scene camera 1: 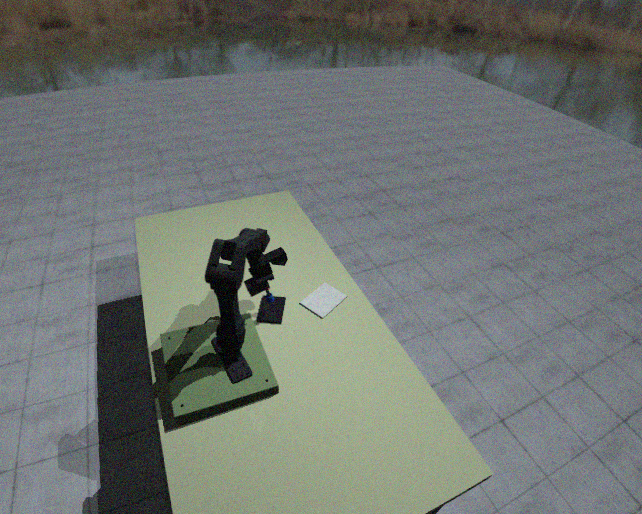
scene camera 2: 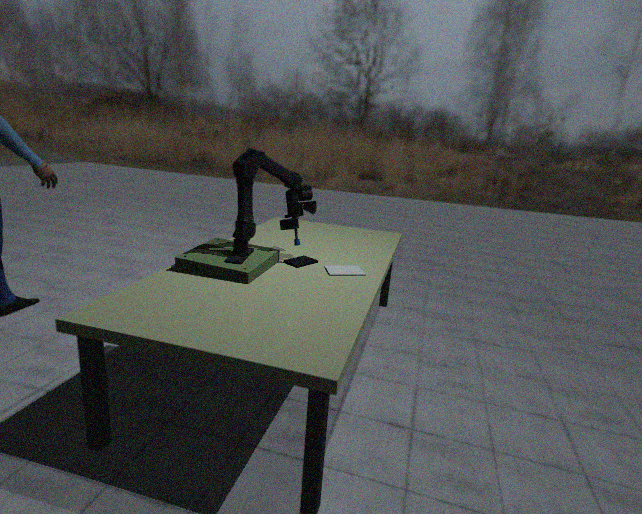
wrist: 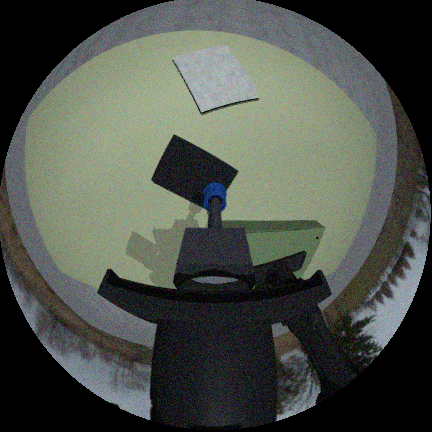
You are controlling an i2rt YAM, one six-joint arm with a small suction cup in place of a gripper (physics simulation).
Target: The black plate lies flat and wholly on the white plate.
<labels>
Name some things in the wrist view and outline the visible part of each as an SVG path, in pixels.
The suction cup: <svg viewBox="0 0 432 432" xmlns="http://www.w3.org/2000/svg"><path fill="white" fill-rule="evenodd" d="M211 182L205 186L203 191L203 205L209 211L208 227L185 227L172 281L177 289L120 278L111 268L107 268L97 293L121 309L141 319L156 323L149 398L152 404L152 416L159 423L191 429L198 425L229 425L229 429L238 429L270 423L276 416L277 380L271 324L284 321L311 308L332 293L321 269L317 269L308 279L278 286L252 289L256 281L244 227L221 227L221 211L226 206L226 189L218 182Z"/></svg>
A white plate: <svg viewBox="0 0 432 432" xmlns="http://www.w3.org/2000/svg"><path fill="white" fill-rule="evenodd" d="M227 45L198 49L172 57L201 113L231 103L259 98L247 73Z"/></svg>
</labels>
